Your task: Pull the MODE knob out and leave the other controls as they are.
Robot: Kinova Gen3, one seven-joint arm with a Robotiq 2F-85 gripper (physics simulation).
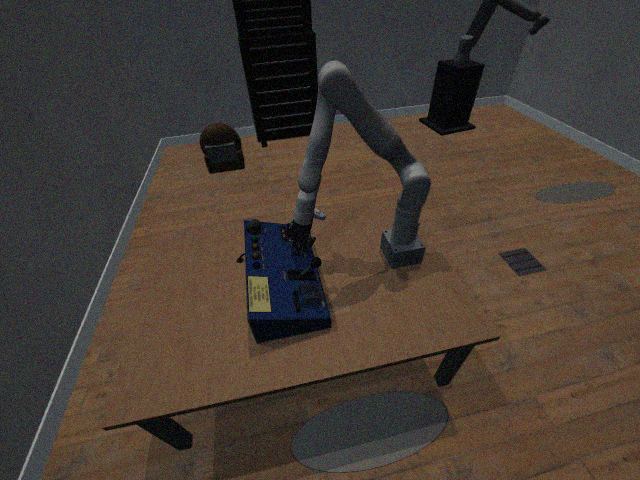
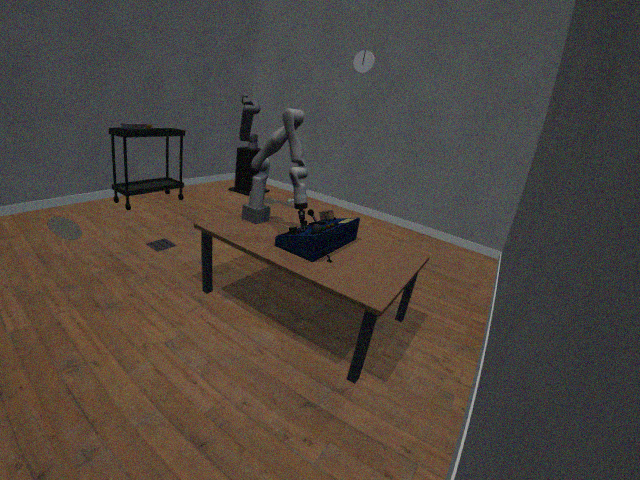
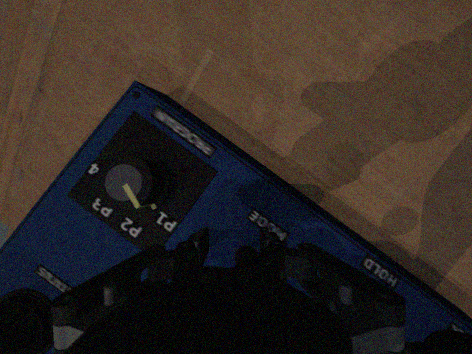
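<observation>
The blue control panel lies on the wooden table. My gripper stands straight down on the panel's far right corner, just under the MODE label. Its fingers are closed on the MODE knob, which is almost wholly hidden between them. The PROGRAM dial to the left points between P1 and P2. The HOLD label shows to the right; its control is hidden by the gripper.
The panel also carries a column of small knobs, a yellow label and black switches. The arm's base stands right of the panel. A brown box sits at the table's back left.
</observation>
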